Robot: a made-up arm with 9 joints. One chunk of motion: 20 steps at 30 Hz.
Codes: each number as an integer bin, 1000 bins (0 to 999) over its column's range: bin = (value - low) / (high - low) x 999, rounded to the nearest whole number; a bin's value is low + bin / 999 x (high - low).
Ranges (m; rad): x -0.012..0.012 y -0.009..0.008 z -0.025..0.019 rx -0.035..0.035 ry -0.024..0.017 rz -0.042..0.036
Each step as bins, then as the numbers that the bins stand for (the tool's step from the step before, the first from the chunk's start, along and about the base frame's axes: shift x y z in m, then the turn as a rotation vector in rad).
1 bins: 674 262 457 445 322 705
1 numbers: 0.00419 -0.00454 -0.00487 -0.00382 -0.01078 0.01305
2 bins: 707 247 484 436 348 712
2 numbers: 0.00498 -0.00480 -0.00368 -0.00445 -0.00972 0.01359
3 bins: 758 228 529 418 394 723
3 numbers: 0.00621 -0.00512 -0.00170 -0.00571 -0.00783 0.01445
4 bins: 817 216 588 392 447 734
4 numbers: 0.00763 -0.00532 0.00090 -0.00753 -0.00565 0.01531
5 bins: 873 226 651 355 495 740
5 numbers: 0.00897 -0.00515 0.00367 -0.01013 -0.00368 0.01578
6 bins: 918 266 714 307 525 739
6 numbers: 0.01005 -0.00447 0.00645 -0.01349 -0.00245 0.01570
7 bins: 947 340 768 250 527 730
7 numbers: 0.01075 -0.00321 0.00883 -0.01748 -0.00237 0.01500
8 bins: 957 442 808 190 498 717
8 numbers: 0.01099 -0.00148 0.01059 -0.02169 -0.00356 0.01398
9 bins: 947 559 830 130 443 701
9 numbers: 0.01075 0.00051 0.01156 -0.02589 -0.00582 0.01273
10 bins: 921 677 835 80 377 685
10 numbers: 0.01013 0.00252 0.01178 -0.02939 -0.00853 0.01148
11 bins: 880 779 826 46 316 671
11 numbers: 0.00914 0.00426 0.01138 -0.03178 -0.01103 0.01039
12 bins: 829 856 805 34 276 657
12 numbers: 0.00792 0.00557 0.01046 -0.03262 -0.01267 0.00930
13 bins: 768 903 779 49 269 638
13 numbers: 0.00645 0.00637 0.00931 -0.03157 -0.01296 0.00781
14 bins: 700 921 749 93 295 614
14 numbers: 0.00482 0.00667 0.00799 -0.02848 -0.01189 0.00594
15 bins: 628 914 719 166 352 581
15 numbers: 0.00309 0.00655 0.00667 -0.02337 -0.00955 0.00336
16 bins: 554 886 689 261 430 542
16 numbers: 0.00131 0.00608 0.00535 -0.01671 -0.00635 0.00032
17 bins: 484 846 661 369 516 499
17 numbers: -0.00037 0.00540 0.00411 -0.00914 -0.00282 -0.00304
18 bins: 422 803 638 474 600 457
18 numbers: -0.00186 0.00466 0.00310 -0.00179 0.00062 -0.00632
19 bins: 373 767 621 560 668 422
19 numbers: -0.00304 0.00405 0.00235 0.00424 0.00342 -0.00905
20 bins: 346 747 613 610 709 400
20 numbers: -0.00369 0.00371 0.00200 0.00774 0.00510 -0.01077
